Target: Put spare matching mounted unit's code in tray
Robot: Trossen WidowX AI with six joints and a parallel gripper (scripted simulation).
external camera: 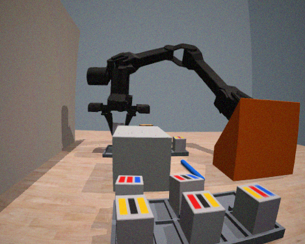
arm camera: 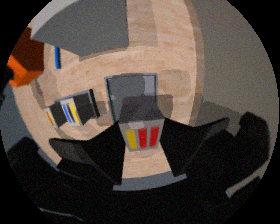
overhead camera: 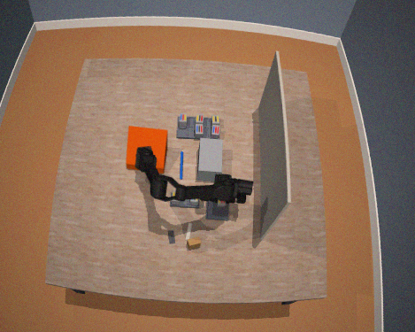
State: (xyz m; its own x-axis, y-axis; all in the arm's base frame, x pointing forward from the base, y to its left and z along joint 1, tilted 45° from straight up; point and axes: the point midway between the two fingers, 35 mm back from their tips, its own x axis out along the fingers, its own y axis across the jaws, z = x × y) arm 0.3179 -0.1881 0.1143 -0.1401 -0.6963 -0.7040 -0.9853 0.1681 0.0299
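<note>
Right now my gripper tip is 5 cm above the grey tray and 1 cm past it. Round my gripper tip: grey box (21 cm to the left, 3 cm behind); rack (15 cm behind, 5 cm below, 3 cm to the left); tan block (18 cm to the right, 12 cm behind, 2 cm below).
</note>
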